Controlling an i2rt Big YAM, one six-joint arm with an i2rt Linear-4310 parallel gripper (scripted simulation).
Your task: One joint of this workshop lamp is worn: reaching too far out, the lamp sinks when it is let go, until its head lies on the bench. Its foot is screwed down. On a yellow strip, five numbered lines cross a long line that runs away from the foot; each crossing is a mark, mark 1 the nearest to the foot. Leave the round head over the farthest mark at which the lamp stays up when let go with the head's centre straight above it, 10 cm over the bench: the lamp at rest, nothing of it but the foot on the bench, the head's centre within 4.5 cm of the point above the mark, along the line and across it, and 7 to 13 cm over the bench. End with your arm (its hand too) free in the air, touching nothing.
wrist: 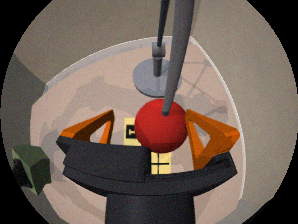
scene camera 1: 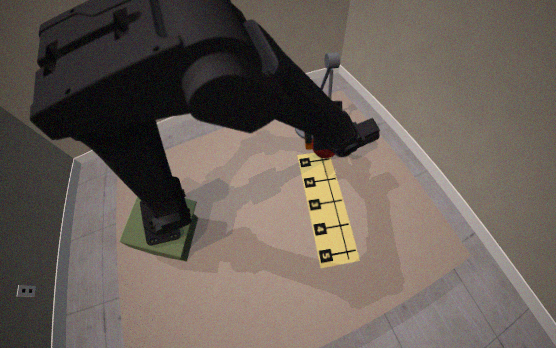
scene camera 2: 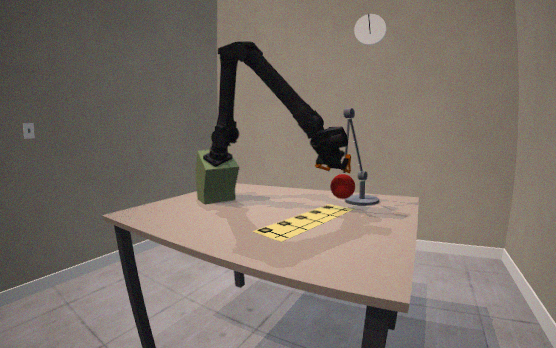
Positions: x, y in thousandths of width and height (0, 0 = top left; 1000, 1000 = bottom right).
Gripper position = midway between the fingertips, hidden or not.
I see my gripper (wrist: 502, 507), a yellow strip (wrist: 542, 730) and a grey foot (wrist: 498, 350).
